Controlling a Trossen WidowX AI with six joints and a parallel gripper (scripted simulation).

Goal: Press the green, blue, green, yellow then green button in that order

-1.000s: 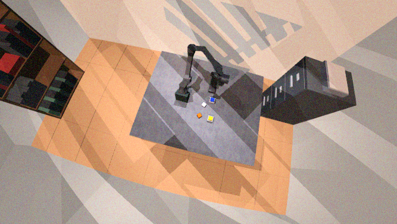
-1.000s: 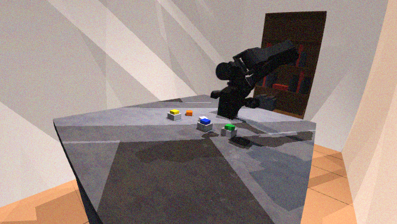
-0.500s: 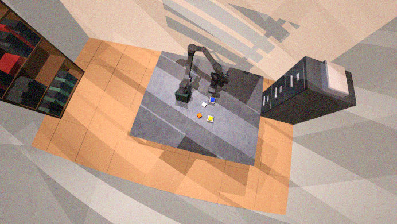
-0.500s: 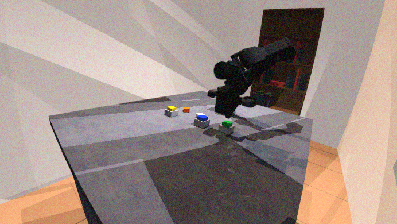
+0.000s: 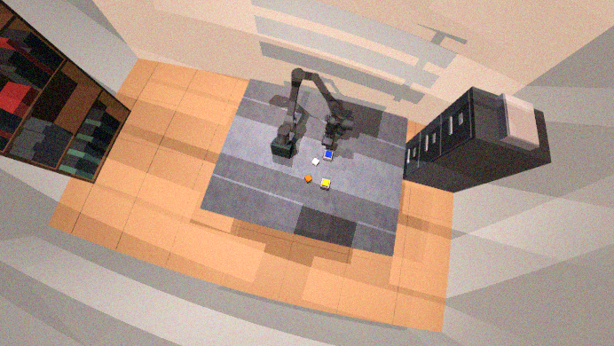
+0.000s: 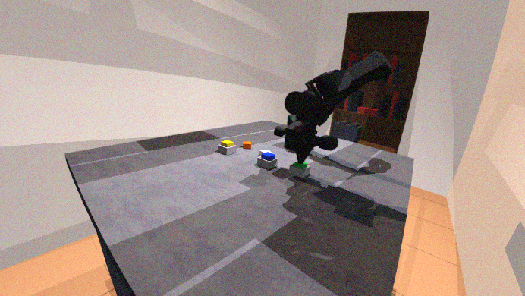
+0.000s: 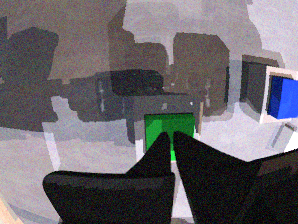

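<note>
My gripper tip is now 1 cm above the green button. Round my gripper tip: blue button 11 cm to the right, 2 cm ahead; orange block 26 cm to the right, 8 cm behind, 2 cm below; white block 16 cm to the right, 5 cm behind, 2 cm below.
</note>
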